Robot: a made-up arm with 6 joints. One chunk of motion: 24 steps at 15 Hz.
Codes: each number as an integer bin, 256 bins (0 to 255) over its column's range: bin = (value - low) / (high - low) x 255, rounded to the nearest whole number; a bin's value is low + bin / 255 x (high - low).
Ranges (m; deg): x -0.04..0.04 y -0.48..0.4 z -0.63..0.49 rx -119..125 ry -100..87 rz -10..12
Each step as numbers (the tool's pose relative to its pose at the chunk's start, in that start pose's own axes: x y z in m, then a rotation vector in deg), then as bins.
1 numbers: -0.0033 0.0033 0.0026 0.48 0.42 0.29
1 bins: 117 140 144 125 137 119
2 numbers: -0.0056 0.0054 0.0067 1.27 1.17 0.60
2 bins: 110 141 145 126 138 123
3 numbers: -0.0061 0.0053 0.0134 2.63 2.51 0.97
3 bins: 108 141 146 127 140 127
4 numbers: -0.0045 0.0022 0.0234 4.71 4.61 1.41
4 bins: 113 140 149 129 143 132
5 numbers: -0.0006 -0.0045 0.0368 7.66 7.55 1.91
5 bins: 126 138 152 132 147 138
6 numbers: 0.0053 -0.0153 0.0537 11.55 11.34 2.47
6 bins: 144 135 156 136 152 145
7 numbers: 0.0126 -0.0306 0.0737 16.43 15.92 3.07
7 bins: 168 130 160 142 158 151
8 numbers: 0.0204 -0.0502 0.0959 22.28 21.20 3.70
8 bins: 193 125 165 148 165 159
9 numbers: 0.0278 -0.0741 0.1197 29.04 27.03 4.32
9 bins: 216 118 171 155 173 166
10 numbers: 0.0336 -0.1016 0.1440 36.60 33.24 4.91
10 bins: 235 110 176 163 182 173
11 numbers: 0.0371 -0.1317 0.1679 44.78 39.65 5.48
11 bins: 246 101 182 171 190 179
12 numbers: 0.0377 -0.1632 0.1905 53.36 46.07 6.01
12 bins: 248 92 187 180 199 186
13 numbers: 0.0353 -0.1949 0.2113 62.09 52.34 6.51
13 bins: 240 83 192 189 208 191
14 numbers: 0.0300 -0.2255 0.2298 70.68 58.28 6.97
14 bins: 223 74 196 198 216 197
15 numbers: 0.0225 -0.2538 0.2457 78.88 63.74 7.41
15 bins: 199 66 199 207 223 202
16 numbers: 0.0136 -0.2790 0.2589 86.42 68.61 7.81
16 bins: 171 58 202 215 230 206
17 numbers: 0.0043 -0.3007 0.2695 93.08 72.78 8.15
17 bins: 141 52 205 222 236 210
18 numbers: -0.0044 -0.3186 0.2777 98.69 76.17 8.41
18 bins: 113 47 207 228 240 213
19 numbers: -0.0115 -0.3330 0.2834 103.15 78.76 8.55
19 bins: 91 43 208 232 244 215
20 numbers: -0.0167 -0.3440 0.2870 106.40 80.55 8.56
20 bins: 74 39 209 236 246 215
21 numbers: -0.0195 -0.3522 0.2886 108.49 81.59 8.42
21 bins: 65 37 209 238 248 214
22 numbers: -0.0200 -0.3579 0.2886 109.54 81.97 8.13
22 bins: 64 35 209 239 248 210
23 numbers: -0.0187 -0.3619 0.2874 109.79 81.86 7.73
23 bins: 68 34 209 239 248 206
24 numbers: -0.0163 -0.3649 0.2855 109.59 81.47 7.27
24 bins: 76 33 208 239 247 200
